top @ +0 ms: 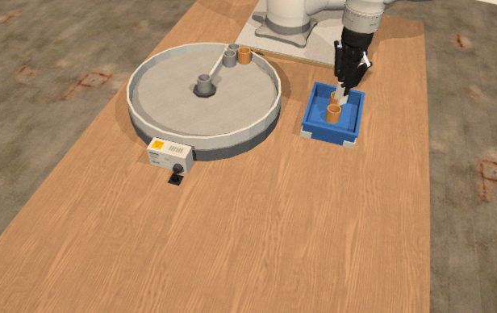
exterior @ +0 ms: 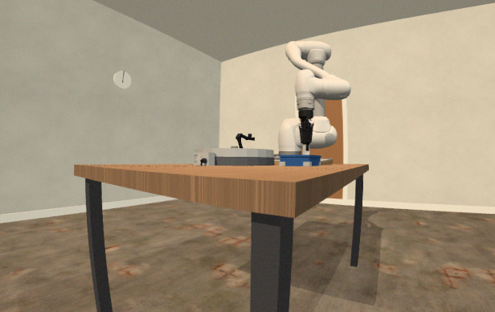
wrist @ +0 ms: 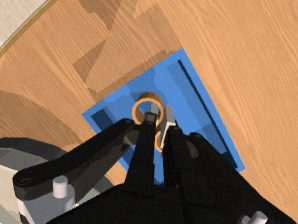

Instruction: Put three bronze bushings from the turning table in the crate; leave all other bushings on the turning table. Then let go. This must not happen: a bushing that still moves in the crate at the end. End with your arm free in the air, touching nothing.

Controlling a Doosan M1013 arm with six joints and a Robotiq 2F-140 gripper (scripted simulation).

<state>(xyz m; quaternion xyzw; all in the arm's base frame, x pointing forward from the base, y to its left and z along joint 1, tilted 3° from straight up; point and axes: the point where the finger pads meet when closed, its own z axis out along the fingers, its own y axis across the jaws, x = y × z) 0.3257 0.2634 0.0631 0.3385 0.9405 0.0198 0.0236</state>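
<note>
The crate lies 50 mm below my hand, 40 mm ahead of it and 10 mm to the right of it. Round my hand: round grey turning table: 360 mm to the right, 130 mm ahead, 20 mm below.
</note>
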